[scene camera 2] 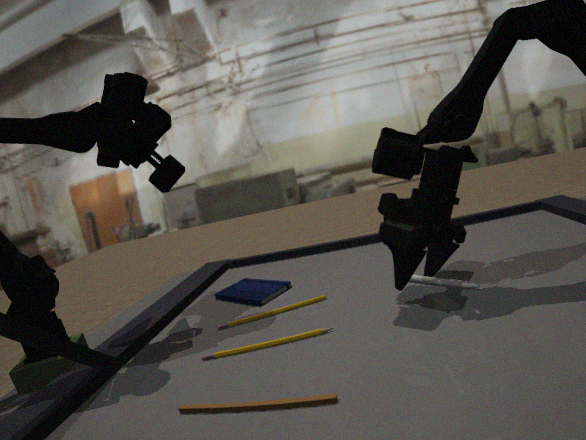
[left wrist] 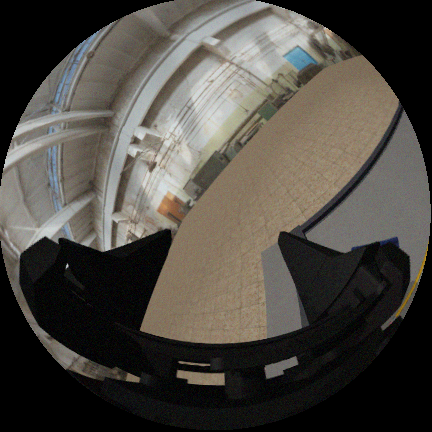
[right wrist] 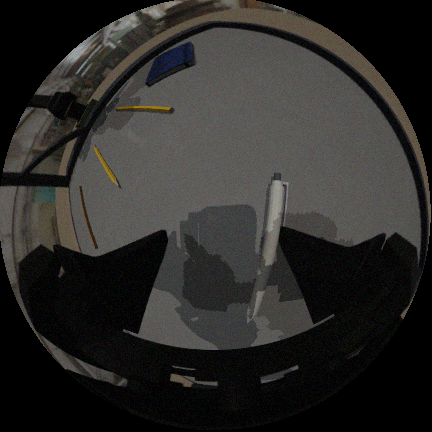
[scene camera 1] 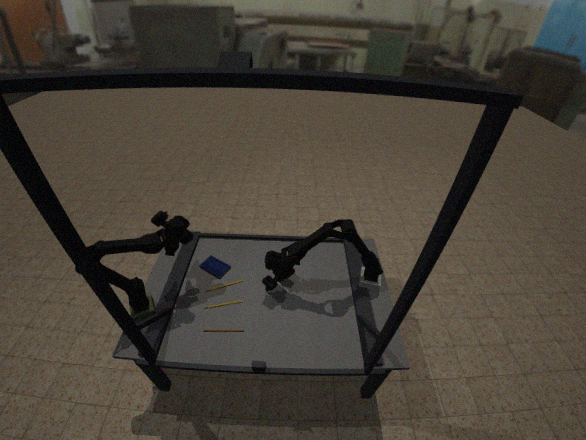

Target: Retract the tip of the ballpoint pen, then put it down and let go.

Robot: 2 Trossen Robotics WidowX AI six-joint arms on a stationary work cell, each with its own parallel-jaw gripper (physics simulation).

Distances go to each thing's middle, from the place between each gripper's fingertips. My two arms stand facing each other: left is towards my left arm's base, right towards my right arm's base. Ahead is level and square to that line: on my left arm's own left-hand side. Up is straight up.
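Green arm mount (scene camera 2: pixel 31 377): 50 mm behind my right hand, 600 mm to the left of it, 10 mm above it.
From my left hand, the mount: 18 cm to the left, 26 cm behind, 30 cm below. By its middle, the mount is nearer to my left hand than to my right hand.
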